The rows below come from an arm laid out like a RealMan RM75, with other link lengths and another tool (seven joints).
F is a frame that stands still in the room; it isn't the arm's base.
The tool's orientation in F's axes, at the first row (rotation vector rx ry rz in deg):
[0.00, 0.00, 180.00]
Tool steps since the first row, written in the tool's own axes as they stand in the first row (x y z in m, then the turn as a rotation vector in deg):
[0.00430, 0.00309, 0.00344, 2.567, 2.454, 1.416]
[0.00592, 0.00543, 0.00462, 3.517, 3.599, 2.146]
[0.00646, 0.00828, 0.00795, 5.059, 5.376, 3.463]
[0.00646, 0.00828, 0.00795, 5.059, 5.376, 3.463]
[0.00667, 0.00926, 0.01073, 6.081, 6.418, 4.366]
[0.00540, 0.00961, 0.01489, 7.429, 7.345, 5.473]
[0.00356, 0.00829, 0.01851, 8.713, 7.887, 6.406]
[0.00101, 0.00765, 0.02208, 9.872, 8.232, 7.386]
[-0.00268, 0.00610, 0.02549, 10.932, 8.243, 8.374]
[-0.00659, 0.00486, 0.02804, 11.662, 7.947, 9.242]
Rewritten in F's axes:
[-0.00430, -0.00309, 0.00344, -2.567, -2.454, 1.416]
[-0.00592, -0.00543, 0.00462, -3.517, -3.599, 2.146]
[-0.00646, -0.00828, 0.00795, -5.059, -5.376, 3.463]
[-0.00646, -0.00828, 0.00795, -5.059, -5.376, 3.463]
[-0.00667, -0.00926, 0.01073, -6.081, -6.418, 4.366]
[-0.00540, -0.00961, 0.01489, -7.429, -7.345, 5.473]
[-0.00356, -0.00829, 0.01851, -8.713, -7.887, 6.406]
[-0.00101, -0.00765, 0.02208, -9.872, -8.232, 7.386]
[0.00268, -0.00610, 0.02549, -10.932, -8.243, 8.374]
[0.00659, -0.00486, 0.02804, -11.662, -7.947, 9.242]

